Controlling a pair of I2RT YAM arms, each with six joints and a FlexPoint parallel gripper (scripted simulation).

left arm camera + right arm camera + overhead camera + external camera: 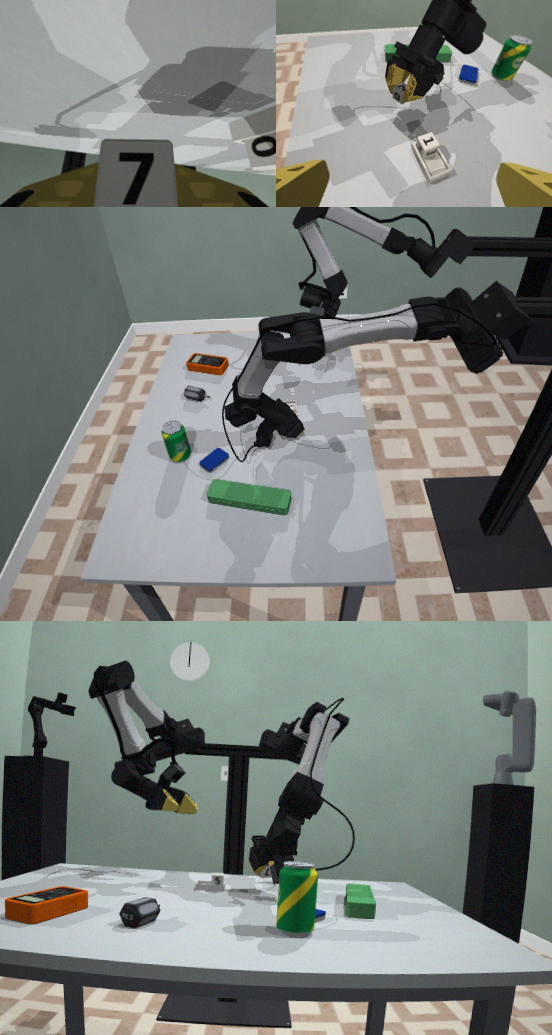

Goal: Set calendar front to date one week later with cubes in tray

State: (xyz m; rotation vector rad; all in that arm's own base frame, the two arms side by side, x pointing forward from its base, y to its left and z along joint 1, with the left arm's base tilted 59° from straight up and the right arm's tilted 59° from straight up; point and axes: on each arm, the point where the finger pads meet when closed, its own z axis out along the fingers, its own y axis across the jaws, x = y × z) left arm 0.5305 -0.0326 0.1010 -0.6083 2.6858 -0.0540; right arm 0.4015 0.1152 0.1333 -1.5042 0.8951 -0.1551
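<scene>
Now: left hand 3 cm short of the pale calendar tray, 13 cm to the left of it and 4 cm above it. Round my left hand: orange multimeter: 36 cm ahead, 37 cm to the right, 4 cm below; then blue block: 23 cm ahead, 10 cm to the left, 4 cm below; then dark grey object: 35 cm ahead, 18 cm to the right, 3 cm below.
</scene>
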